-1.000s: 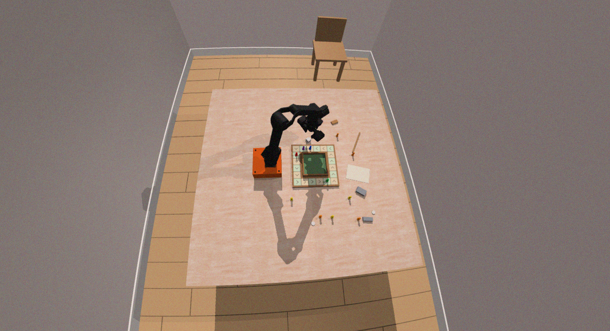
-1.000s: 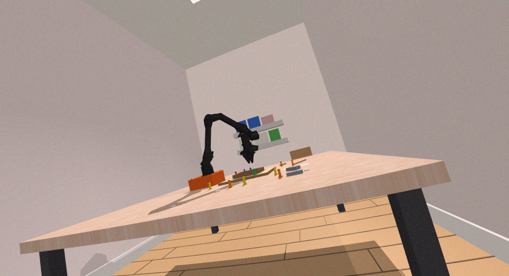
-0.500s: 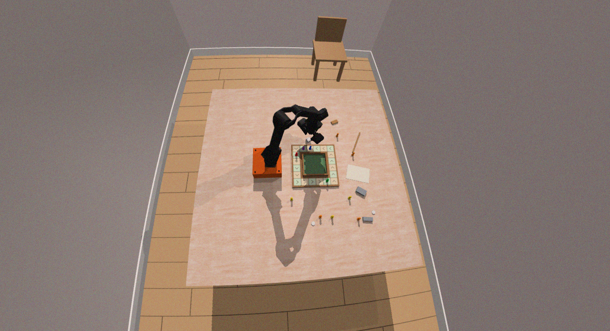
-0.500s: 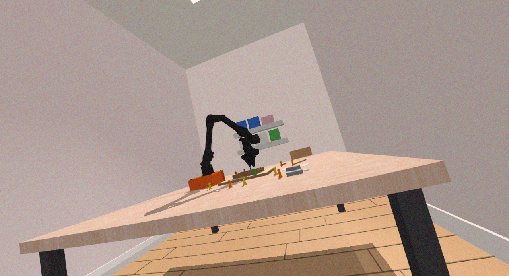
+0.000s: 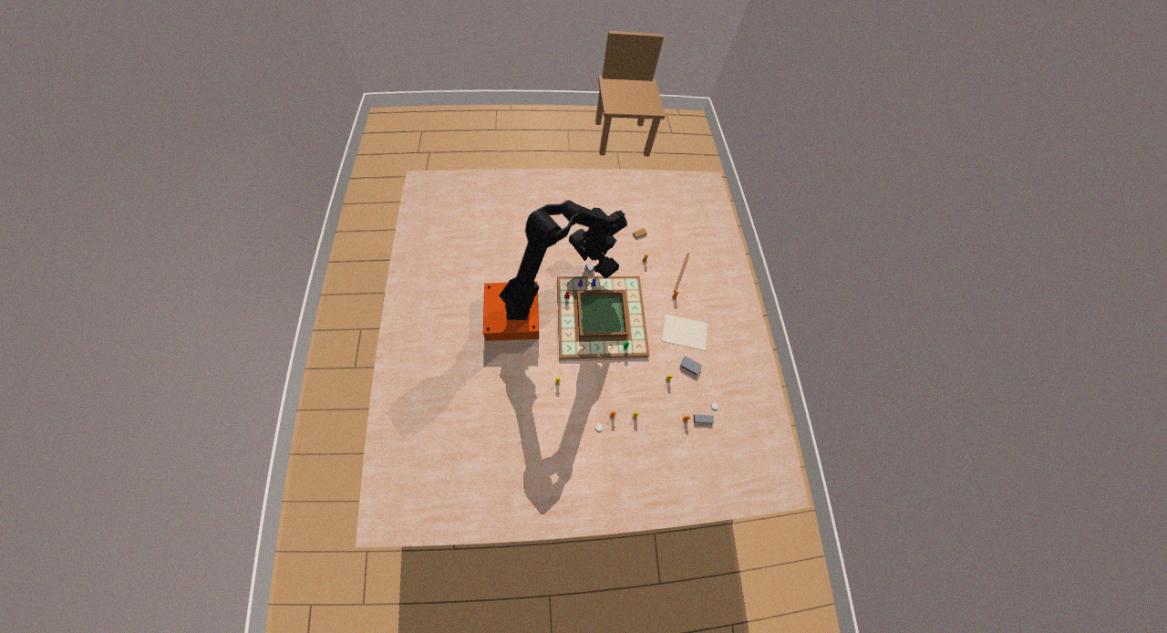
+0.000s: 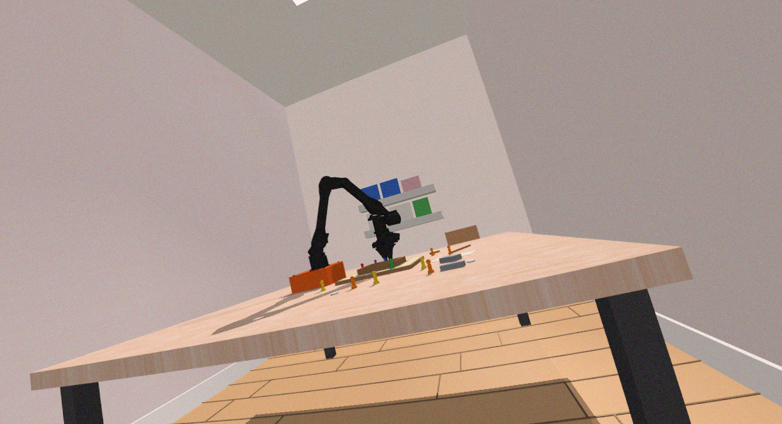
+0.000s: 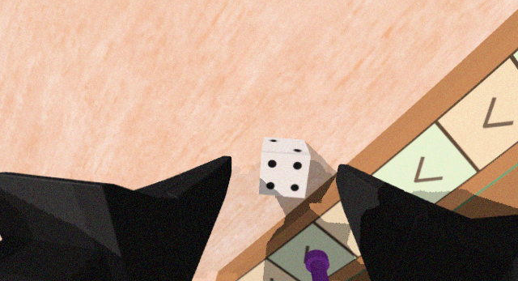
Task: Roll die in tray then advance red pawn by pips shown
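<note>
My gripper tip is 1 cm above the white die. From my gripper tip the other things lie so: red pawn: 12 cm to the right, 8 cm behind; then blue pawn: 7 cm to the right, 1 cm ahead; then purple pawn: 7 cm to the right, 4 cm behind.
</note>
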